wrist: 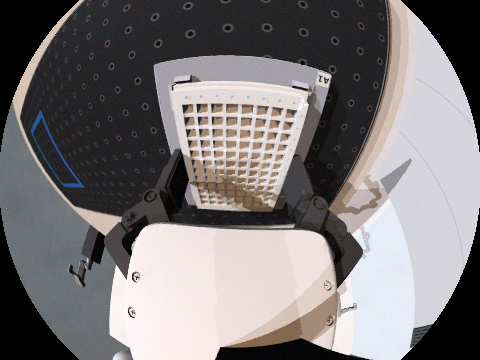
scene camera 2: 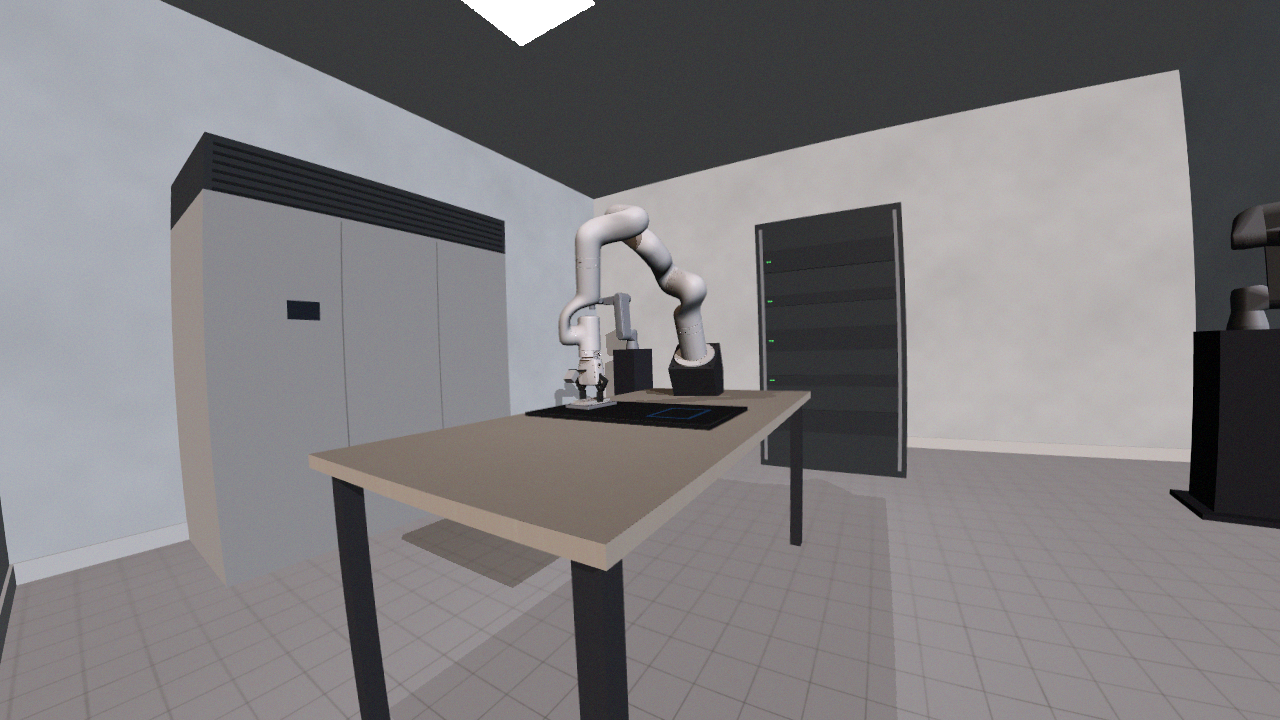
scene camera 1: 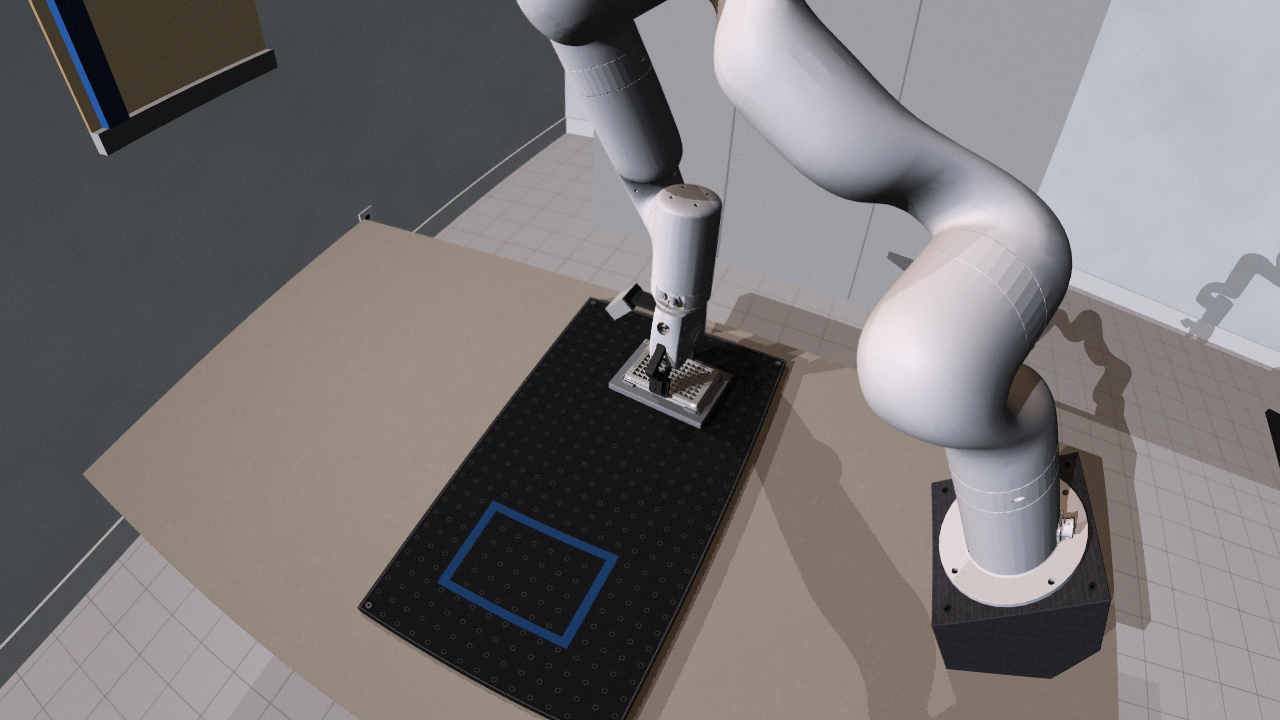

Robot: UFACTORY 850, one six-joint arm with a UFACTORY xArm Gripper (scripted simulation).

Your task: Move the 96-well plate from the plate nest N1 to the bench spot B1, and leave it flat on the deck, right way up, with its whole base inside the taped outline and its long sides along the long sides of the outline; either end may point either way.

Path:
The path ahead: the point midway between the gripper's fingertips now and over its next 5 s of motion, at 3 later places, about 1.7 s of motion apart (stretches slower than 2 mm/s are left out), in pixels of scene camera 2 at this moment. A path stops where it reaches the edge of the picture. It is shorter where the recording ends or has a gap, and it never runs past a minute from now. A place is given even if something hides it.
My gripper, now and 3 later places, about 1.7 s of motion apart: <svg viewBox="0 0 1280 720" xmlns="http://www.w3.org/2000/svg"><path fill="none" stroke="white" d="M591 401L591 393L592 380L621 382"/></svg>

